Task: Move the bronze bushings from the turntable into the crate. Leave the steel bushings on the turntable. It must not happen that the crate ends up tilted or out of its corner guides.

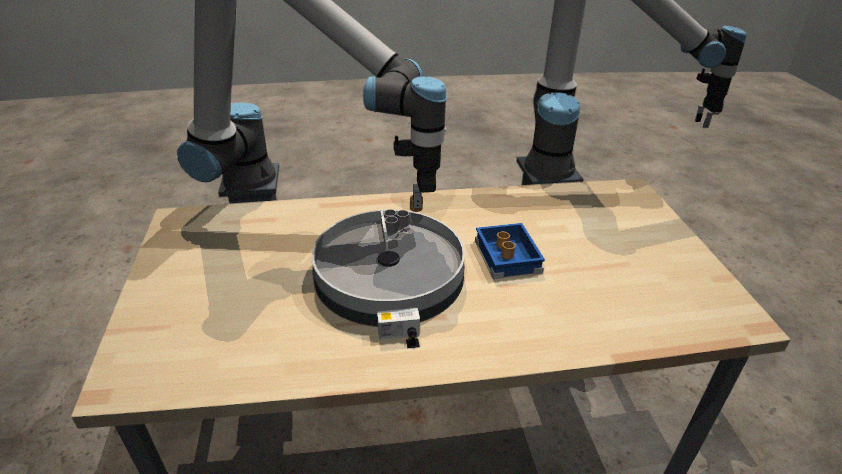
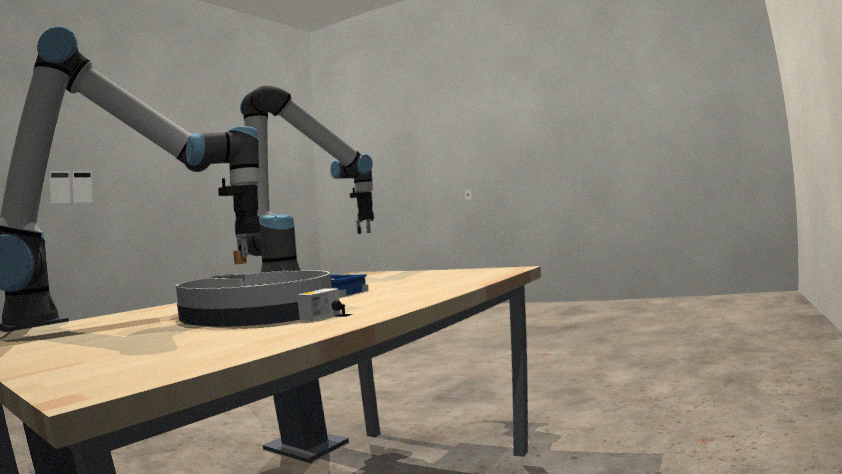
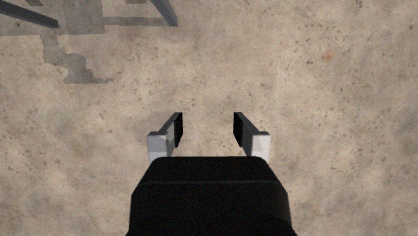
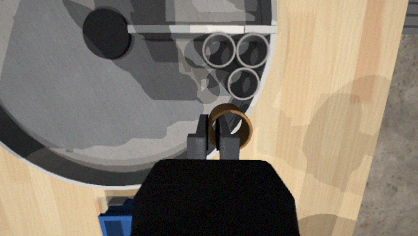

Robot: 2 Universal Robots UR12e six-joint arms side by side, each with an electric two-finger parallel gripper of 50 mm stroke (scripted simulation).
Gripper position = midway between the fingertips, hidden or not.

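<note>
A bronze bushing (image 4: 245, 131) and a blue crate (image 1: 527, 256) are visible; in image 3 the crate is out of frame. The right gripper (image 1: 417, 206) can be seen, also as the right gripper (image 2: 243, 257) and the right gripper (image 4: 211, 125). The left gripper (image 1: 701, 124) is visible, likewise the left gripper (image 3: 208, 122).
</note>
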